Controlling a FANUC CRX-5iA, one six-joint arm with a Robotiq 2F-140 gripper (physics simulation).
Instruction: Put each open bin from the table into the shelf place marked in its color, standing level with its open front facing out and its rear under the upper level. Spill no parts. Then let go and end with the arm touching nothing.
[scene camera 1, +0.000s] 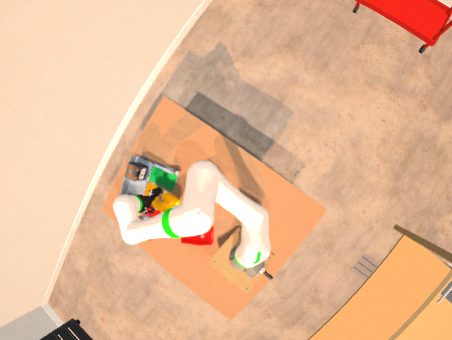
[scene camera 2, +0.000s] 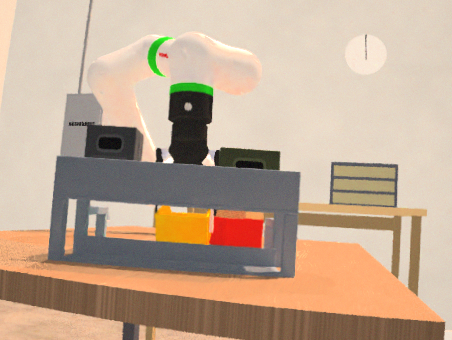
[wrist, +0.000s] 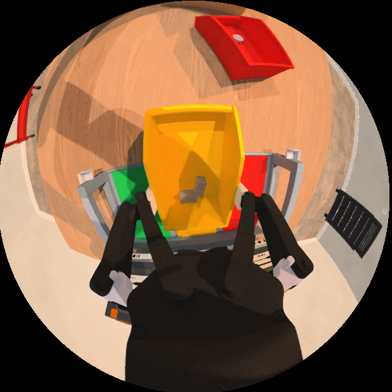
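Pixels of known places: gripper, fingertip midpoint: (scene camera 1: 162, 199); arm's base at its link origin: (scene camera 1: 242, 258).
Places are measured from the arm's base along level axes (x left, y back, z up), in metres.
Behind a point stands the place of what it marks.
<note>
My gripper (wrist: 193, 180) is shut on the yellow bin (scene camera 1: 167, 200) @[x 0.093, y -0.546, z -0.087 m] (scene camera 2: 182, 228) @[x 0.124, y -0.627, z -0.061 m] (wrist: 194, 145), one finger on each side. The bin looks about level, with grey block parts (wrist: 188, 196) inside. It is over the middle of the lower level of the grey shelf (scene camera 2: 175, 185) @[x 0.182, y -0.791, z 0.012 m] (wrist: 297, 186), between the green place (scene camera 1: 163, 178) @[x 0.018, y -0.659, z -0.109 m] (wrist: 130, 187) and the red place (wrist: 255, 175). Its front faces the table. Whether its underside touches the shelf, or its rear is under the upper level, I cannot tell. The red bin (scene camera 1: 198, 236) @[x 0.133, y -0.266, z -0.113 m] (scene camera 2: 237, 232) @[x 0.151, y -0.352, z -0.075 m] (wrist: 250, 47) stands on the table, a round grey part inside.
A dark grey box (scene camera 2: 112, 142) @[x 0.060, y -0.790, z 0.078 m] and a dark green box (scene camera 2: 250, 157) @[x 0.277, y -0.719, z 0.067 m] stand on the shelf's upper level, either side of the gripper. Shelf side posts flank the lower level. The arm's base stands on a plate (scene camera 1: 222, 261) @[x 0.062, y -0.070, z 0.058 m] on the table (scene camera 1: 295, 200) @[x -0.403, y 0.005, z -0.116 m].
</note>
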